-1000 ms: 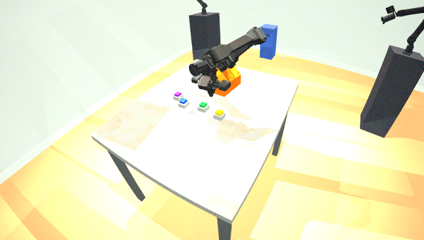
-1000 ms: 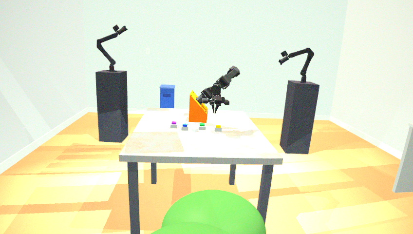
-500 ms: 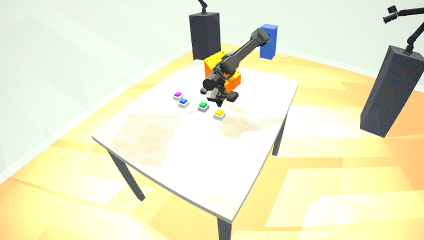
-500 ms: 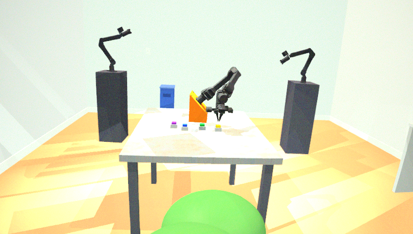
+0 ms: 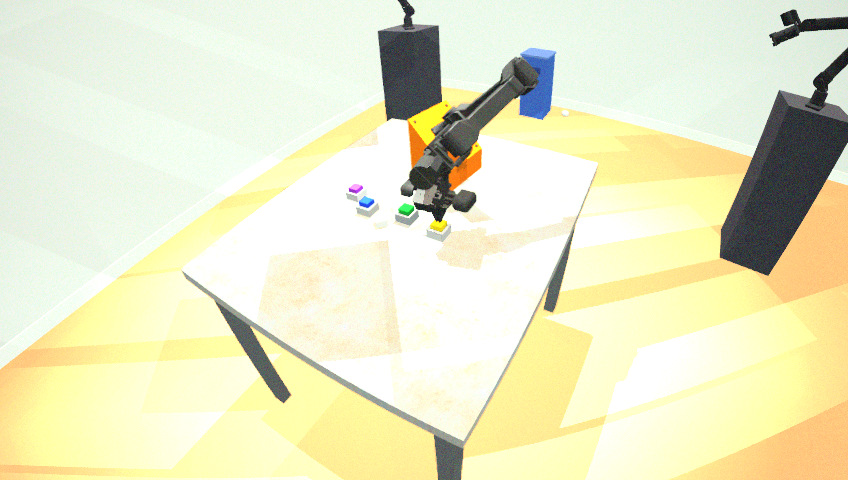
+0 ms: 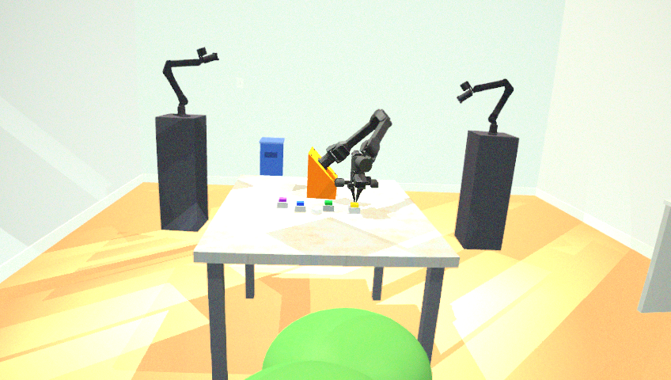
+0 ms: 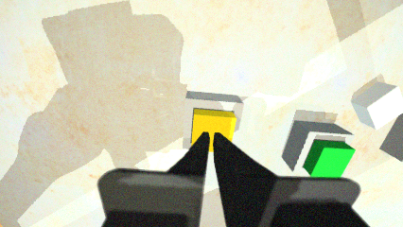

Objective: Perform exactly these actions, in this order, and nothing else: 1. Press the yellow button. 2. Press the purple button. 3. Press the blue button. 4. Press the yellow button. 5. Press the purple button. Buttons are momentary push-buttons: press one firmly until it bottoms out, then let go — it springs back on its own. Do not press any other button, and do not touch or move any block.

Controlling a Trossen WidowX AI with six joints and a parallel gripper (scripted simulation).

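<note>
My gripper tip is now 20 mm past the purple button, 320 mm to the left of it and 10 mm above it. From my gripper tip the other things lie so: white block 40 mm ahead, 170 mm to the right, 40 mm below; green button 10 mm behind, 120 mm to the right, 10 mm below; yellow button 10 mm below.
</note>
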